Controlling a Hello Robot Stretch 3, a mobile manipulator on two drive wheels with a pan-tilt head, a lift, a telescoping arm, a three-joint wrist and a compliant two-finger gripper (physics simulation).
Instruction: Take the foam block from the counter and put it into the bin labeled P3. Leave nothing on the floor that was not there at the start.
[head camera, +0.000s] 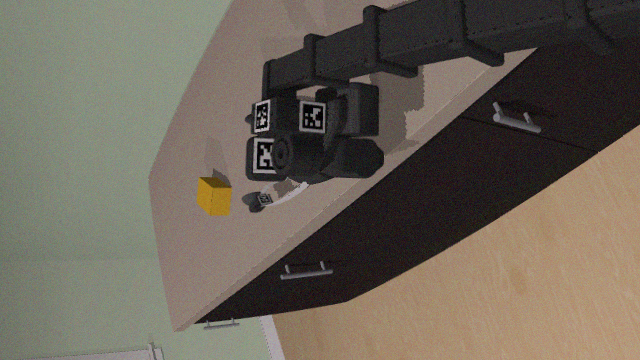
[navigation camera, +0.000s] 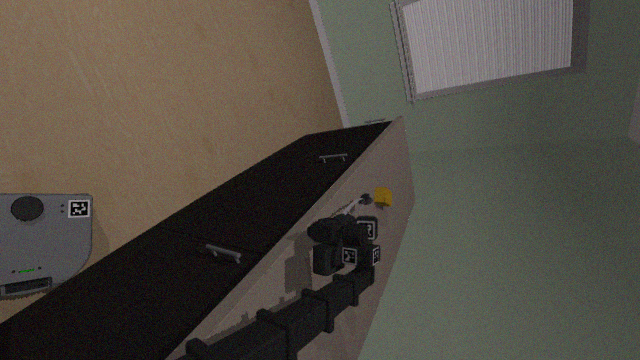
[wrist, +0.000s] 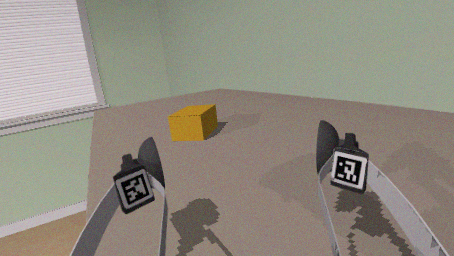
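Pixels of known places: robot's base, link origin: (navigation camera: 28, 206).
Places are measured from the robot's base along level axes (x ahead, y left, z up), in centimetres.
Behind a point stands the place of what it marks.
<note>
The foam block is a yellow-orange block (head camera: 214, 197) {y -89.7, x 4.6, z 94.9 cm} (navigation camera: 383, 196) {y -89.8, x 4.7, z 94.9 cm} (wrist: 193, 123) resting on the counter (head camera: 200, 270) {y -109.8, x 24.5, z 91.1 cm} (navigation camera: 387, 150) {y -107.9, x 26.2, z 91.1 cm} (wrist: 240, 175) near its far end. My gripper (wrist: 237, 148) {y -69.7, x -2.6, z 96.7 cm} is open with its fingers wide apart and nothing between them, above the counter. In the wrist view the block lies beyond the fingertips, left of the middle and nearer the left finger. In the head and navigation views the fingertips show close beside the block, with a gap between. The bin labeled P3 does not show in these views.
Dark cabinet fronts with bar handles (head camera: 306, 274) {y -85.1, x 21.7, z 74.7 cm} (navigation camera: 223, 253) stand under the counter. The arm (head camera: 415, 40) {y -23.4, x -9.1, z 108.1 cm} (navigation camera: 300, 320) {y -21.7, x -8.5, z 108.0 cm} reaches over the counter. Green walls meet behind it, with a window blind (navigation camera: 490, 40) {y -208.3, x 126.8, z 148.5 cm} (wrist: 45, 55). My base (navigation camera: 45, 240) {y -4.4, x -10.1, z 16.0 cm} stands on the wooden floor (head camera: 475, 300) {y -87.8, x 42.5, z 0.1 cm} (navigation camera: 165, 90) {y -45.3, x 57.2, z 0.1 cm}.
</note>
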